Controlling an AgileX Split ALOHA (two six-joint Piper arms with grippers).
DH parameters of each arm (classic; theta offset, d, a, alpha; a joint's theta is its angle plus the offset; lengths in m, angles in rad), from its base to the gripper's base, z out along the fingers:
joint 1: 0 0.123 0 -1.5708
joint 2: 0.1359 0 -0.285 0
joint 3: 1.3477 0 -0.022 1.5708
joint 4: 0 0.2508 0 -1.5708
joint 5: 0 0 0.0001 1.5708
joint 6: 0 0.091 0 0
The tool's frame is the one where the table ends.
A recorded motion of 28 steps. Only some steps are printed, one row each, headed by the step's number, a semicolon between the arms.
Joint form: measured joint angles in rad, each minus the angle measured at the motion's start. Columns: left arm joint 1, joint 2, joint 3, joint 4, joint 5, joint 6; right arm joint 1, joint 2, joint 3, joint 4, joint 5, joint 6.
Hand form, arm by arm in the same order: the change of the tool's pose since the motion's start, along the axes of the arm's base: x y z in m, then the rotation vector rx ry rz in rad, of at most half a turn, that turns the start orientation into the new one. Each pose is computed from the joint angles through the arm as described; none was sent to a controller.
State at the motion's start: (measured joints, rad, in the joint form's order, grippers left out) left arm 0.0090 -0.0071 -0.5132 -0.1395 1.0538 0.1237; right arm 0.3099 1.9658 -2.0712 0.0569 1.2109 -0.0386
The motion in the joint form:
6: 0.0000 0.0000 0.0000 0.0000 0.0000 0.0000; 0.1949 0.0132 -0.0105 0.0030 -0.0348 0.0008
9: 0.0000 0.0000 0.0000 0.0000 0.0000 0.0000; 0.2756 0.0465 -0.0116 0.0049 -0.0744 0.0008
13: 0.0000 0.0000 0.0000 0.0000 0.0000 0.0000; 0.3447 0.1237 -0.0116 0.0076 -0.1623 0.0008
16: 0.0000 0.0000 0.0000 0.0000 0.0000 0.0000; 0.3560 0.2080 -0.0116 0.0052 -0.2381 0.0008
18: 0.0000 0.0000 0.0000 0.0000 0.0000 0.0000; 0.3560 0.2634 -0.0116 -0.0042 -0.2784 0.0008
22: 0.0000 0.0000 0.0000 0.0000 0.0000 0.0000; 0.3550 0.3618 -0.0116 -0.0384 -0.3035 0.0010
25: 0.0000 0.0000 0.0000 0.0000 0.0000 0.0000; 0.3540 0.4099 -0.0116 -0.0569 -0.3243 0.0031
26: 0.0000 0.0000 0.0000 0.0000 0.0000 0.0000; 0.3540 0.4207 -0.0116 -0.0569 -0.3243 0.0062
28: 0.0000 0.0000 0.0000 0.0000 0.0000 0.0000; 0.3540 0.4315 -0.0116 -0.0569 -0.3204 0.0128
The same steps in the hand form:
6: 0.0000 0.0000 0.0000 0.0000 0.0000 0.0000; -0.0293 0.0802 -0.0010 0.0162 -0.0279 0.1928
9: 0.0000 0.0000 0.0000 0.0000 0.0000 0.0000; -0.0391 0.1163 -0.0135 0.0225 -0.0329 0.2714
13: 0.0000 0.0000 0.0000 0.0000 0.0000 0.0000; -0.0394 0.1552 -0.0447 0.0315 -0.0401 0.3352
16: 0.0000 0.0000 0.0000 0.0000 0.0000 0.0000; -0.0264 0.1717 -0.0816 0.0256 -0.0334 0.3417
18: 0.0000 0.0000 0.0000 0.0000 0.0000 0.0000; -0.0173 0.1779 -0.1073 0.0099 -0.0245 0.3399
22: 0.0000 0.0000 0.0000 0.0000 0.0000 0.0000; -0.0056 0.1831 -0.1565 -0.0551 0.0241 0.3420
25: 0.0000 0.0000 0.0000 0.0000 0.0000 0.0000; -0.0005 0.1848 -0.1806 -0.0834 0.0401 0.3422
26: 0.0000 0.0000 0.0000 0.0000 0.0000 0.0000; -0.0001 0.1851 -0.1862 -0.0872 0.0504 0.3398
28: 0.0000 0.0000 0.0000 0.0000 0.0000 0.0000; 0.0001 0.1853 -0.1920 -0.0915 0.0650 0.3343

